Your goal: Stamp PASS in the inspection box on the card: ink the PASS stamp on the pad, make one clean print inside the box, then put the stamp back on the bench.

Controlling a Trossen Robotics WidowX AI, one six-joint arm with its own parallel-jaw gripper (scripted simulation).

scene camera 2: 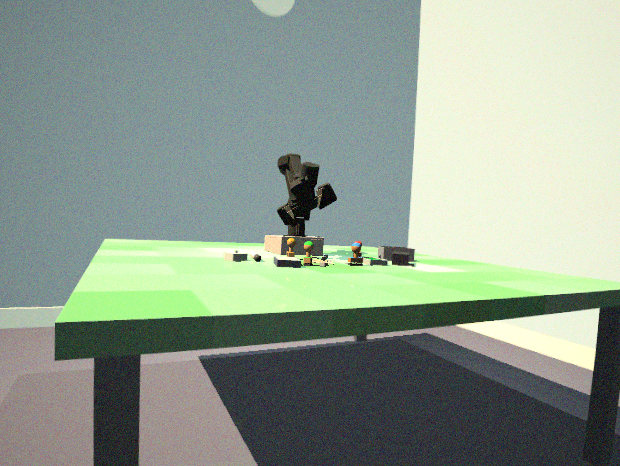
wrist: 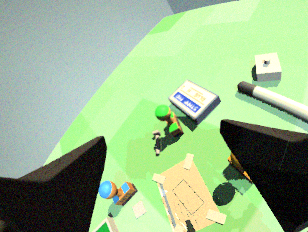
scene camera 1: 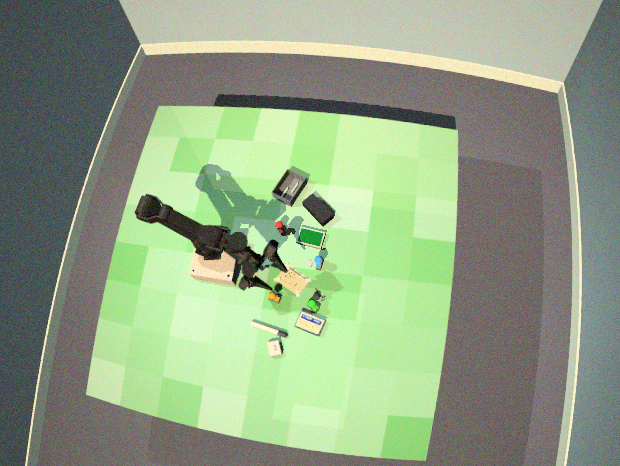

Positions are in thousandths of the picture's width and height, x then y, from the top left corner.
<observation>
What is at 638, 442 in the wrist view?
A blue-and-white pad.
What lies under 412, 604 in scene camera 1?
My gripper.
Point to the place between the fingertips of my gripper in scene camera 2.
496, 460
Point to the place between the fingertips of my gripper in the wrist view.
534, 580
</observation>
